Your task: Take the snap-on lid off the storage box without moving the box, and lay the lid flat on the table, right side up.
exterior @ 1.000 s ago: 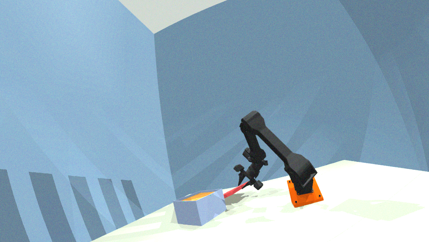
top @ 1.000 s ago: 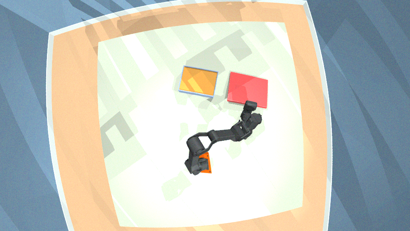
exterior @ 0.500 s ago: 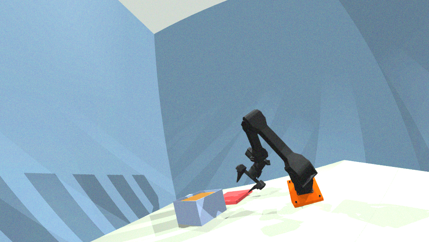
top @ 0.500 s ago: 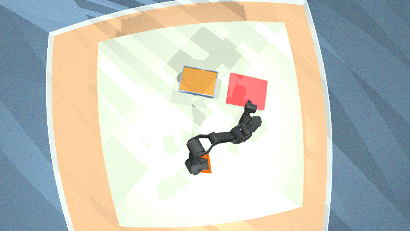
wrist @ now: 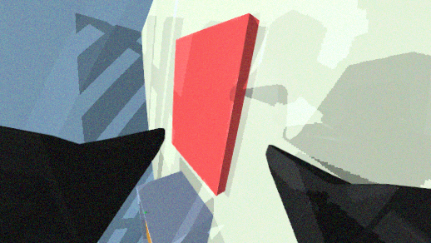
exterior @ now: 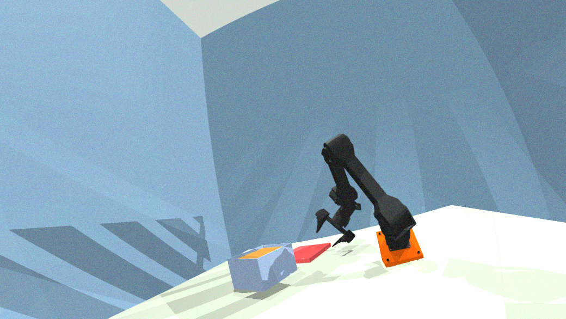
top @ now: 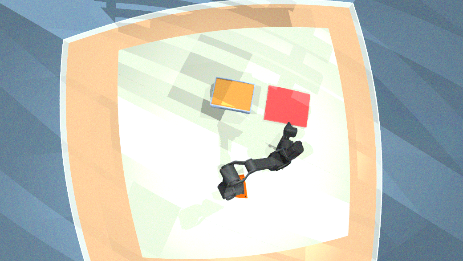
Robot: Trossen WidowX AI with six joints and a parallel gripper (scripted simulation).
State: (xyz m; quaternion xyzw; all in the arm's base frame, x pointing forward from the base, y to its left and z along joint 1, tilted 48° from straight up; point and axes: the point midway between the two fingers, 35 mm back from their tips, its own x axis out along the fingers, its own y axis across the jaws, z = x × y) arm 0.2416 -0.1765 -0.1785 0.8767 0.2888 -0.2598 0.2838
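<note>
Now: the red lid 11 cm ahead of my gripper tip, 3 cm to the right of it and 5 cm below it. Also, from my gripper tip: storage box: 19 cm ahead, 25 cm to the left, 1 cm below.
</note>
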